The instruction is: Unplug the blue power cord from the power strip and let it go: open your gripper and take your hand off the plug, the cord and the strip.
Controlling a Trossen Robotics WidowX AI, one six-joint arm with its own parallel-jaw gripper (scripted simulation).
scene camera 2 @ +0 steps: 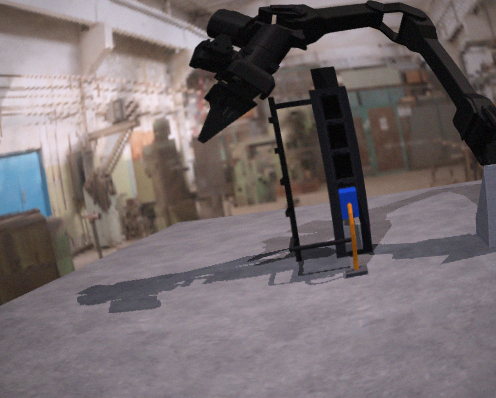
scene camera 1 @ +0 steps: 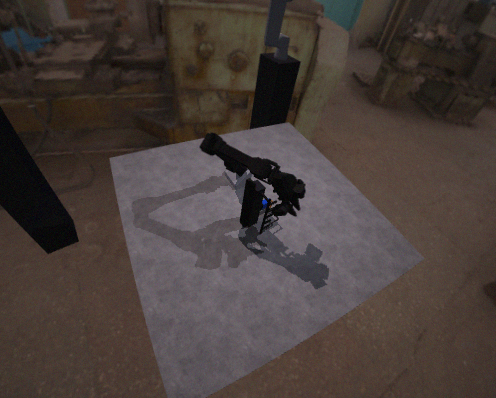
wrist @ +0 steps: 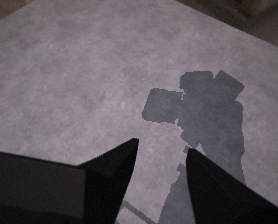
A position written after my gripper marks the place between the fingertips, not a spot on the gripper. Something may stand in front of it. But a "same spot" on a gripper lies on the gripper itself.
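My gripper: visible in scene camera 2 [202,140], scene camera 1 and the wrist view. Same spot on the gripper: [wrist: 100,183] and [scene camera 1: 297,198].
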